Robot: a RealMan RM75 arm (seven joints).
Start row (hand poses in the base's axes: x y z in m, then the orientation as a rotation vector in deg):
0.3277 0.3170 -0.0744 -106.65 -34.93 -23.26
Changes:
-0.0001 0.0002 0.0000 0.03 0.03 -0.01
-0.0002 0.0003 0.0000 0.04 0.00 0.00
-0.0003 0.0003 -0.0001 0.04 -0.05 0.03
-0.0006 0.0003 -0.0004 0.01 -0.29 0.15
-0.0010 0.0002 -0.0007 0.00 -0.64 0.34
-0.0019 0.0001 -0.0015 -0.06 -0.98 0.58
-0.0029 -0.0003 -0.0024 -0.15 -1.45 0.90
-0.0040 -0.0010 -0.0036 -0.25 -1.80 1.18
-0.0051 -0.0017 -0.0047 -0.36 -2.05 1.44
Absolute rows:
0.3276 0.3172 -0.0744 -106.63 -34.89 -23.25
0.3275 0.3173 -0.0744 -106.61 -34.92 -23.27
0.3274 0.3173 -0.0745 -106.60 -34.98 -23.30
0.3271 0.3173 -0.0748 -106.55 -35.26 -23.44
0.3267 0.3172 -0.0751 -106.46 -35.67 -23.65
0.3258 0.3171 -0.0759 -106.39 -36.14 -23.80
0.3248 0.3167 -0.0768 -106.30 -36.77 -24.01
0.3237 0.3160 -0.0780 -106.25 -37.29 -24.14
0.3226 0.3153 -0.0791 -106.23 -37.73 -24.18

